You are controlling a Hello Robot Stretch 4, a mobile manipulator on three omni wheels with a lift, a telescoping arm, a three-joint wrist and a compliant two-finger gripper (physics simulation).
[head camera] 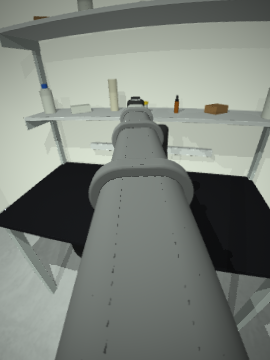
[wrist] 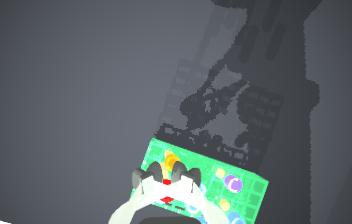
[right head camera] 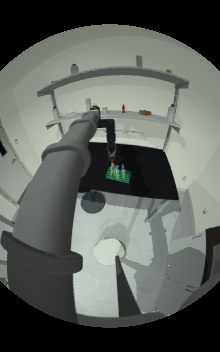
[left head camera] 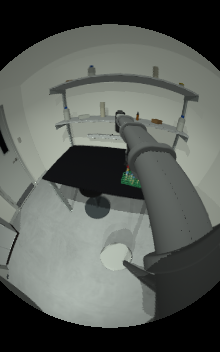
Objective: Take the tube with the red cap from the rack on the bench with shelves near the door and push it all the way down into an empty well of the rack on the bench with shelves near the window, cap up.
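Frame: origin at the robot's base, x back, y left, z down, level; metres.
Seen in the pictures: gripper, fingertip midpoint: (wrist: pixel 166 174) (right head camera: pixel 111 160) (left head camera: pixel 127 165); robot's base, origin of the base link: (right head camera: pixel 109 250) (left head camera: pixel 114 255).
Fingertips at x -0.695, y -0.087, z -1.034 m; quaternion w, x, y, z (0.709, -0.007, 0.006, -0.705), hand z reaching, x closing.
Pixels of each thing's top centre, then the offset from my fingertips to it. Level surfaces: height alone.
- red-capped tube, middle of its top: (wrist: pixel 163 191) (right head camera: pixel 111 159) dz -0.023, dx +0.012, dy +0.004 m
- green rack, middle of its top: (wrist: pixel 201 189) (right head camera: pixel 118 172) (left head camera: pixel 133 177) dz +0.091, dx +0.048, dy -0.054 m
- yellow-capped tube, middle of its top: (wrist: pixel 171 164) dz +0.028, dx -0.005, dy -0.006 m
- purple-capped tube, middle of its top: (wrist: pixel 234 186) dz +0.028, dx +0.025, dy -0.086 m
- black bench, its level: dz +0.148 m
- shelf, its level: dz -0.309 m
- brown bottle, middle of its top: (head camera: pixel 177 95) dz -0.401, dx -0.385, dy -0.139 m
- brown box, middle of its top: (head camera: pixel 216 105) dz -0.349, dx -0.378, dy -0.364 m
- tall beige cylinder, middle of its top: (head camera: pixel 112 79) (left head camera: pixel 101 101) dz -0.487, dx -0.519, dy +0.217 m
The red-capped tube (right head camera: pixel 112 161) (wrist: pixel 167 199) is upright at the left part of the green rack (left head camera: pixel 131 183) (right head camera: pixel 125 179) (wrist: pixel 256 189). My gripper (right head camera: pixel 111 157) (wrist: pixel 166 174) points down over the rack, its fingers shut on this tube just below the cap. The white finger links cover part of the cap in the wrist view. The tube's lower end is hidden, so its depth in the well cannot be told. A yellow-capped tube (wrist: pixel 172 161) stands right beside the fingertips. A purple-capped tube (wrist: pixel 233 183) and blue-capped tubes (wrist: pixel 236 219) stand farther right.
The rack stands on the black bench (head camera: pixel 40 200) (left head camera: pixel 85 165) (right head camera: pixel 155 172). A shelf (head camera: pixel 190 116) above it holds a brown bottle (head camera: pixel 176 105), a brown box (head camera: pixel 216 109) and a tall beige cylinder (head camera: pixel 113 95). My arm (head camera: pixel 145 260) reaches across the bench. A round stool (right head camera: pixel 93 202) stands at the bench's front.
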